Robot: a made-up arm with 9 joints. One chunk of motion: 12 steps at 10 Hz.
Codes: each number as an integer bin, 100 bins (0 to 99) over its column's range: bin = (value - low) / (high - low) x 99, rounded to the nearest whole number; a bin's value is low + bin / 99 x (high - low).
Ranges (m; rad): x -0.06..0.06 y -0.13..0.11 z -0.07..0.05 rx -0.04..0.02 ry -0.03..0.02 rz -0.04..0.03
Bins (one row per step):
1: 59 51 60 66 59 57
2: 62 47 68 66 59 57
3: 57 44 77 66 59 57
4: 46 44 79 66 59 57
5: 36 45 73 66 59 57
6: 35 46 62 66 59 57
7: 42 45 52 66 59 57
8: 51 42 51 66 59 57
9: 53 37 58 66 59 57
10: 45 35 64 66 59 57
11: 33 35 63 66 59 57
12: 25 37 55 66 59 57
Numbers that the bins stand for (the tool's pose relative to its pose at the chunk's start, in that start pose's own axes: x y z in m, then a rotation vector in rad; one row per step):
1: 0.0115 -0.0064 0.0027 0.0000 -0.0002 0.0003
2: 0.0152 -0.0161 0.0124 0.0000 -0.0002 0.0003
3: 0.0091 -0.0233 0.0233 0.0000 -0.0002 0.0003
4: -0.0042 -0.0233 0.0258 0.0000 -0.0002 0.0003
5: -0.0164 -0.0209 0.0185 0.0000 -0.0002 0.0003
6: -0.0176 -0.0185 0.0052 0.0000 -0.0002 0.0003
7: -0.0091 -0.0209 -0.0070 0.0000 -0.0002 0.0003
8: 0.0018 -0.0282 -0.0082 0.0000 -0.0002 0.0003
9: 0.0042 -0.0403 0.0003 0.0000 -0.0002 0.0003
10: -0.0055 -0.0452 0.0076 0.0000 -0.0002 0.0003
11: -0.0200 -0.0452 0.0064 0.0000 -0.0002 0.0003
12: -0.0297 -0.0403 -0.0033 0.0000 -0.0002 0.0003

